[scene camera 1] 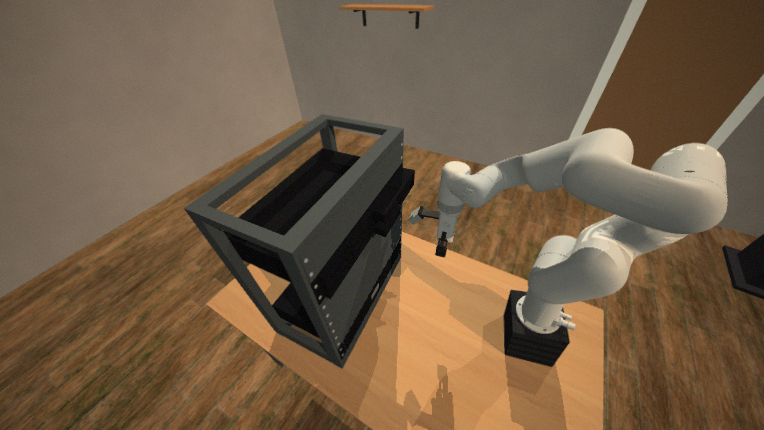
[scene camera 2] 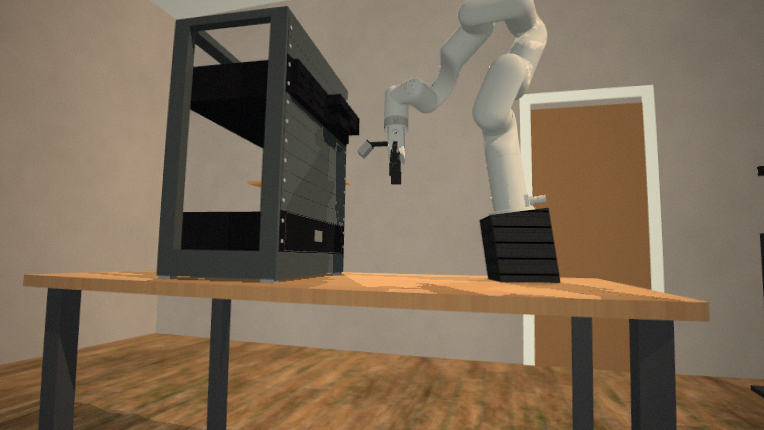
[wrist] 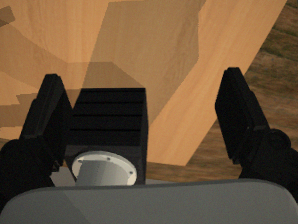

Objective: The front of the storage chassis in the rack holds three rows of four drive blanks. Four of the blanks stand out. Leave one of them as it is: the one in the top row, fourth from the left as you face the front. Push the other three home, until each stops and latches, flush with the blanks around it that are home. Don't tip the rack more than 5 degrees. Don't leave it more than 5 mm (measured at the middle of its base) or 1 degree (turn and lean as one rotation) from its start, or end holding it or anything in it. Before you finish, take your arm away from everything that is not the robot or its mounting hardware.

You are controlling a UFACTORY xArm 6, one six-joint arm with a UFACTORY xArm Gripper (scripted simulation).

Labels:
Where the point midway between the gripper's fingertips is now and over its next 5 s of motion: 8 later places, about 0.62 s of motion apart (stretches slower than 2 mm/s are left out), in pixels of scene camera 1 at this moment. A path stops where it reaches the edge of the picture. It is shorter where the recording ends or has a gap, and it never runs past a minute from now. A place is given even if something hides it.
My gripper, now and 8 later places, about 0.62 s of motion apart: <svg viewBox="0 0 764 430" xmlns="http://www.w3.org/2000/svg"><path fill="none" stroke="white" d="M442 246L452 249L455 247L458 236L452 217L439 207L425 209L418 222L417 228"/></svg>

